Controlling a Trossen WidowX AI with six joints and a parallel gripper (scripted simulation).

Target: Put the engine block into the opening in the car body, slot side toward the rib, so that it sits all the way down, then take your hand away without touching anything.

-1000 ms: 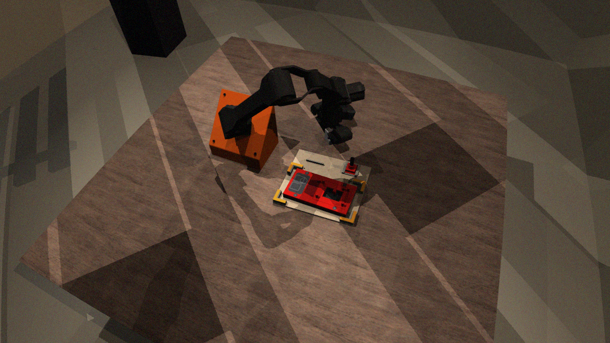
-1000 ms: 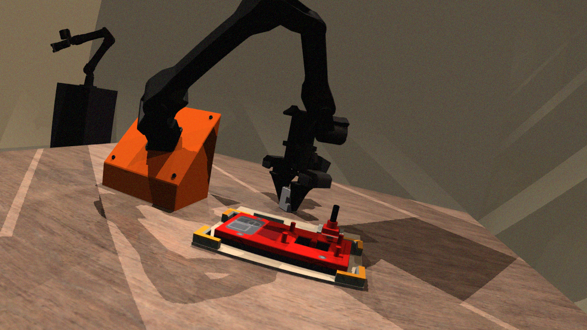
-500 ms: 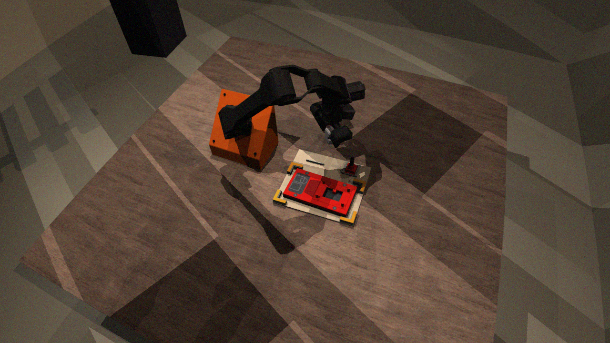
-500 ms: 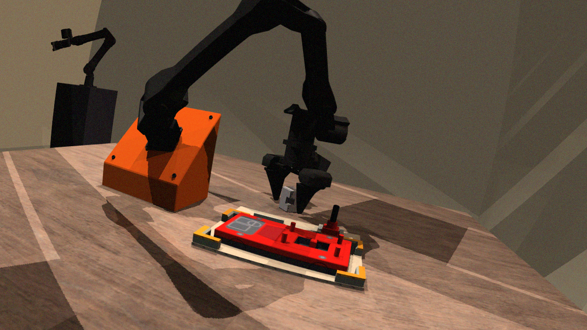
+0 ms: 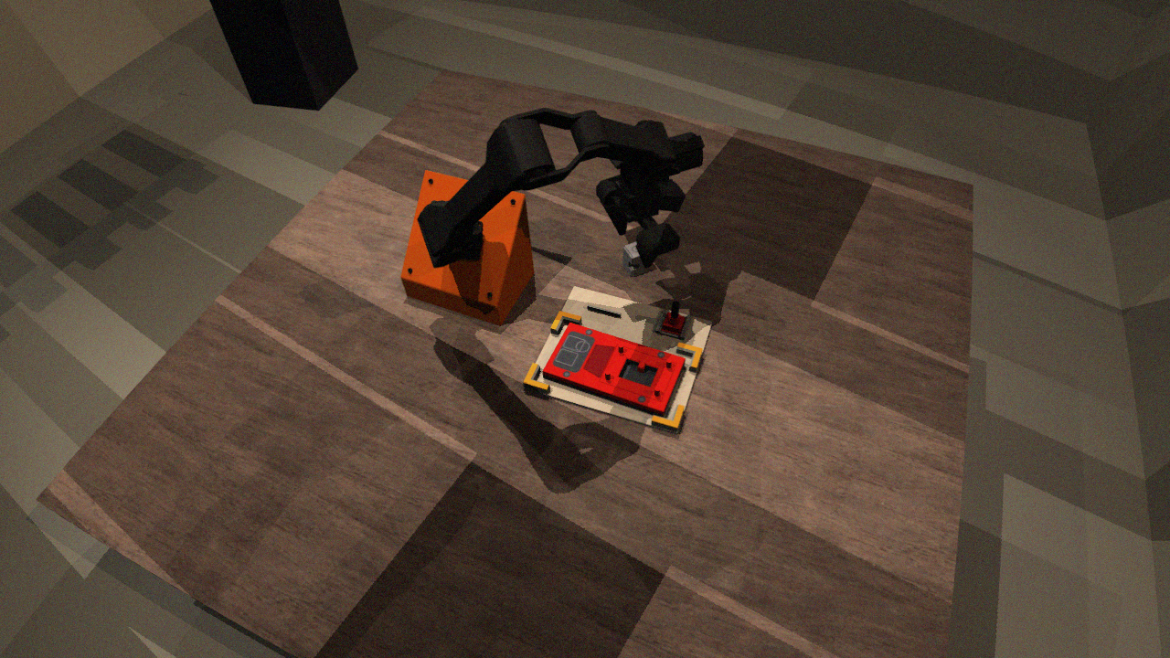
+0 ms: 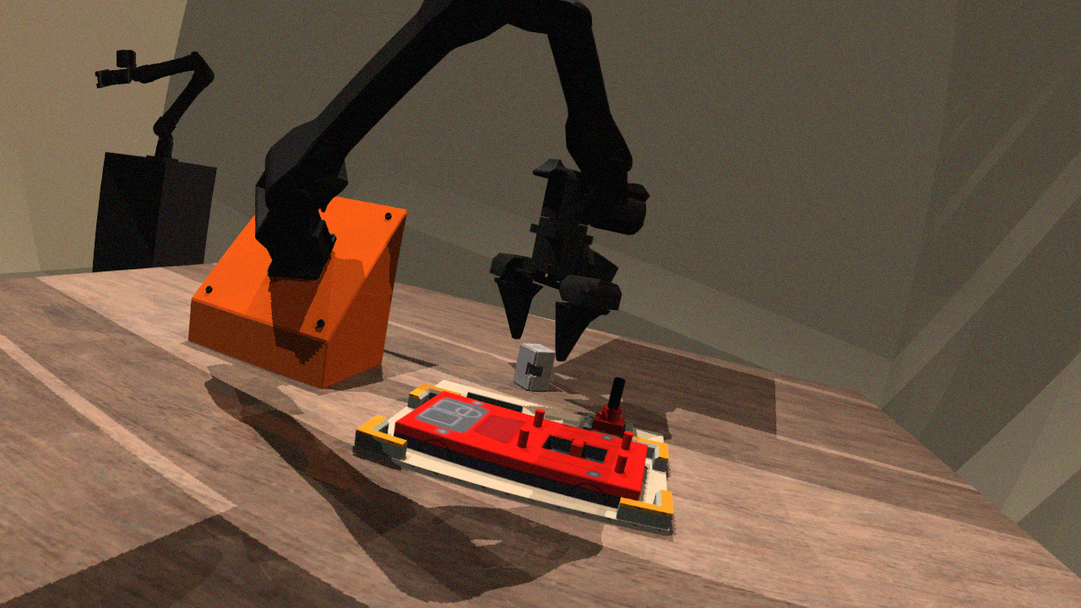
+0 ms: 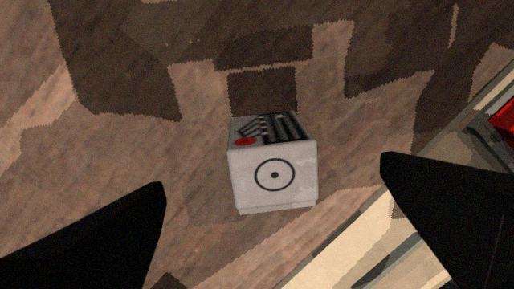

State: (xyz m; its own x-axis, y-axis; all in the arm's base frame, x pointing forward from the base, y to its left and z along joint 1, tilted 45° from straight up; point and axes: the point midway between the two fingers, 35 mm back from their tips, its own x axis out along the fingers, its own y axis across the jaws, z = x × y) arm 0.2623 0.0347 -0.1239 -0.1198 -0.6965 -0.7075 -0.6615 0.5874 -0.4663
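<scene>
My gripper tip is now 10 mm to the left of the engine block and 20 mm above it. Round my gripper tip: black peg (90 mm ahead, 120 mm to the right, 10 mm below).
</scene>
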